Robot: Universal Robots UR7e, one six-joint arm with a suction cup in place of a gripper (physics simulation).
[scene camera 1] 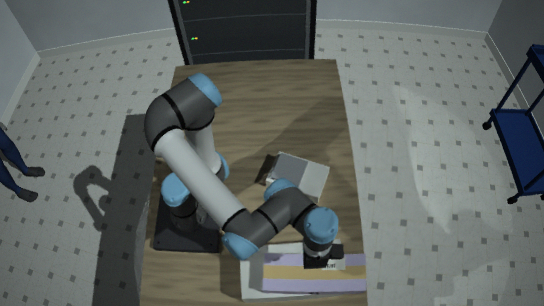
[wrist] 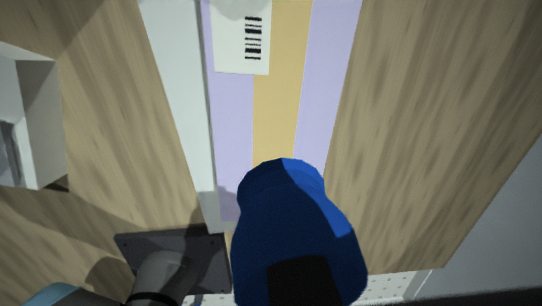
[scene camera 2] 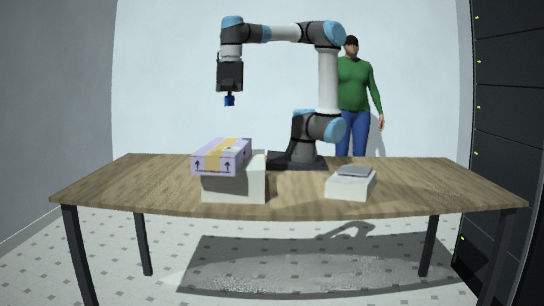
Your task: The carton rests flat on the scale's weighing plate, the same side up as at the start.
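Seen in the pictures: end effector, tool point: (wrist: 281, 197) (scene camera 2: 229, 105); arm's base, origin of the base link: (scene camera 1: 188, 215) (wrist: 171, 268) (scene camera 2: 301, 159).
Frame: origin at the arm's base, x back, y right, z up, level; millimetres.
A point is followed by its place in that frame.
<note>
The lilac carton (scene camera 1: 287, 286) {x -316, y 392, z 140 mm} (scene camera 2: 213, 165) {x -585, y 408, z 112 mm} (wrist: 230, 115) {x -410, y 316, z 140 mm} lies flat on a white block (scene camera 1: 252, 282) {x -204, y 341, z 82 mm} (scene camera 2: 257, 182) {x -539, y 274, z 46 mm} (wrist: 175, 75) {x -458, y 257, z 83 mm}, label and tan tape up, overhanging one end. Up arrows show on its end in scene camera 2. The white scale (scene camera 1: 316, 179) {x -529, y -28, z 34 mm} (scene camera 2: 346, 190) {x -559, y -11, z 10 mm} (wrist: 44, 107) {x -457, y 13, z 6 mm} stands apart from it, with its grey weighing plate (scene camera 1: 291, 169) {x -441, y -87, z 48 mm} (scene camera 2: 355, 171) {x -466, y -79, z 49 mm} bare where visible. The arm hides part of the scale in scene camera 1. My gripper's blue suction cup (scene camera 2: 229, 101) (wrist: 281, 175) hangs high above the carton, touching nothing; it is open. The cup is hidden in scene camera 1.
The wooden table (scene camera 1: 260, 95) {x -403, y -558, z -22 mm} (scene camera 2: 430, 182) {x -449, y -457, z -23 mm} (wrist: 425, 100) {x -312, y 685, z -22 mm} carries the arm's dark base plate (scene camera 1: 165, 240) {x 109, y 98, z 10 mm} (scene camera 2: 277, 161) {x -72, y 122, z 8 mm} (wrist: 210, 270) {x 36, y 102, z 9 mm}. A dark cabinet (scene camera 1: 245, 35) (scene camera 2: 505, 125) stands beyond one table end. A blue cart (scene camera 1: 511, 150) and a person (scene camera 2: 356, 82) are off the table.
</note>
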